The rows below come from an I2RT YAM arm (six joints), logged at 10 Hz.
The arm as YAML. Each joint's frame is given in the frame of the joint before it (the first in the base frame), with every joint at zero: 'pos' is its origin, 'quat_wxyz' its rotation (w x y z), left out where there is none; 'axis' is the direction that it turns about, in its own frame. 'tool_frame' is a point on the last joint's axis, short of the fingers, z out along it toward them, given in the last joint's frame.
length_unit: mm
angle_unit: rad
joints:
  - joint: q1
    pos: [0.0, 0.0, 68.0]
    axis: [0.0, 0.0, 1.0]
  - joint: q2
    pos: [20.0, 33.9, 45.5]
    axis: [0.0, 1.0, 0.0]
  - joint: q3
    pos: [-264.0, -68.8, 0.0]
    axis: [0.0, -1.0, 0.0]
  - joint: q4
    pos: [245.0, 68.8, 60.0]
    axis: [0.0, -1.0, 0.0]
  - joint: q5
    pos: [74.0, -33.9, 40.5]
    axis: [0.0, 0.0, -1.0]
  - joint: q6
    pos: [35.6, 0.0, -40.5]
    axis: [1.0, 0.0, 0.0]
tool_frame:
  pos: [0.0, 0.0, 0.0]
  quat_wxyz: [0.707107, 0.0, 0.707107, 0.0]
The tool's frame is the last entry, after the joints.
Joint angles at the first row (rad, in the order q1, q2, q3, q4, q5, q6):
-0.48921 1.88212 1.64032 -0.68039 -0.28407 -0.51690
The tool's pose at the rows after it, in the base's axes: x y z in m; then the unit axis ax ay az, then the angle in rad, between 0 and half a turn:
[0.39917, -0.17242, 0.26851, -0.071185, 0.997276, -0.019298, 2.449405]
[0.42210, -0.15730, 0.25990, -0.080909, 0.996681, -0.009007, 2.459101]
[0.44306, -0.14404, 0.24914, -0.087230, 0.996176, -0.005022, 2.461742]
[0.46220, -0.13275, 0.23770, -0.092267, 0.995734, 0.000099, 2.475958]
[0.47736, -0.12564, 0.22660, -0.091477, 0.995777, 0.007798, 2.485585]
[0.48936, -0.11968, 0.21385, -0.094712, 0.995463, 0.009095, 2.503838]
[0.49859, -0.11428, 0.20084, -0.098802, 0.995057, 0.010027, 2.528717]
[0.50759, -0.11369, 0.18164, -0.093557, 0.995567, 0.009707, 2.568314]
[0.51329, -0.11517, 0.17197, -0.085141, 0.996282, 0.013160, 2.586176]
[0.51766, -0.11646, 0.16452, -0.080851, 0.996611, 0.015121, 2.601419]
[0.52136, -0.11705, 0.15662, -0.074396, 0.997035, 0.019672, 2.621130]
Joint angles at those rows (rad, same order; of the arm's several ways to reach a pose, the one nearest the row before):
-0.43041 1.94964 1.69499 -0.67348 -0.28059 -0.47898
-0.37765 2.01661 1.75806 -0.67646 -0.26810 -0.45096
-0.33332 2.08131 1.81098 -0.66168 -0.25121 -0.42453
-0.29706 2.15179 1.87749 -0.66834 -0.23685 -0.40459
-0.27403 2.21451 1.93629 -0.67343 -0.23324 -0.38234
-0.25538 2.27078 1.98284 -0.67944 -0.22150 -0.37591
-0.23982 2.32092 2.02199 -0.69132 -0.20989 -0.37485
-0.23343 2.38664 2.06892 -0.70926 -0.19237 -0.36704
-0.23347 2.42947 2.11071 -0.72606 -0.18946 -0.35282
-0.23376 2.46465 2.14798 -0.74341 -0.18697 -0.34672
-0.23321 2.49962 2.18478 -0.76566 -0.18667 -0.33534

